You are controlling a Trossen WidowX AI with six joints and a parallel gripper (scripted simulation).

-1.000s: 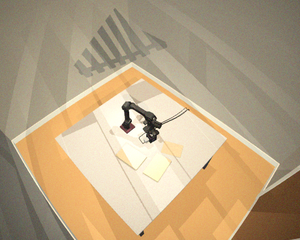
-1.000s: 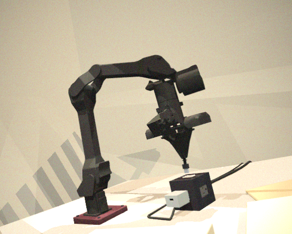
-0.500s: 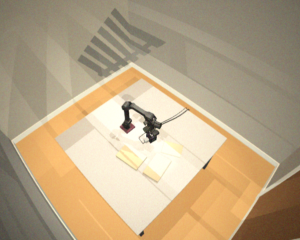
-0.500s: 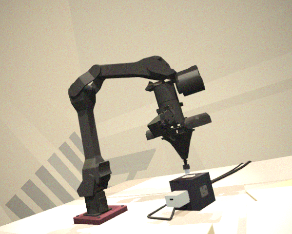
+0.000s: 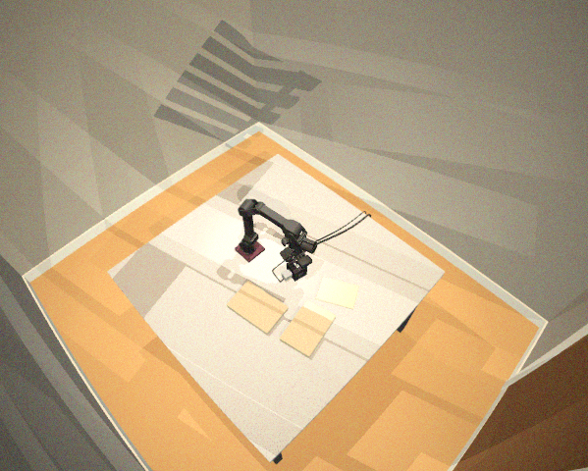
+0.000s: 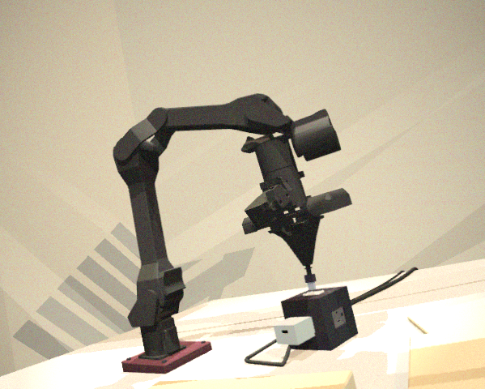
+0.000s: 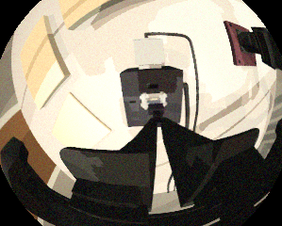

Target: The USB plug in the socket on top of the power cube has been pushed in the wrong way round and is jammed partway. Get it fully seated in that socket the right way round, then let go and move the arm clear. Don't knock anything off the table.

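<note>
The black USB plug lies 2 cm below my gripper tip. Round my gripper tip: pale socket plate: 5 cm below; pale sheet: 23 cm ahead, 12 cm below, 6 cm to the left.
</note>
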